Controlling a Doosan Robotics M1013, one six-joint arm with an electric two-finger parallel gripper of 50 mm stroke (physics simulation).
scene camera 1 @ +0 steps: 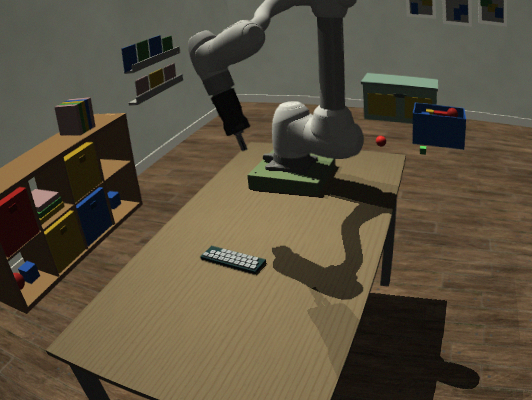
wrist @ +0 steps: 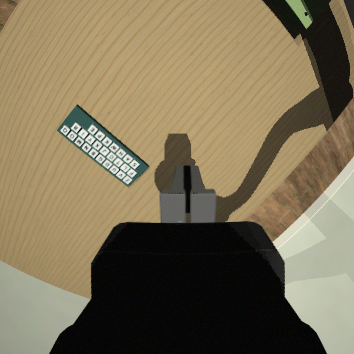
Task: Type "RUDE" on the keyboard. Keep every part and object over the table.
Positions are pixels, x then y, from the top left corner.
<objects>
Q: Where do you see a keyboard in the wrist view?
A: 103, 147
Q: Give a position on a keyboard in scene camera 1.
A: At 232, 259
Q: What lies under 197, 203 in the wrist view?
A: My gripper.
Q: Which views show my gripper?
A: Scene camera 1 and the wrist view: all of them.
</objects>
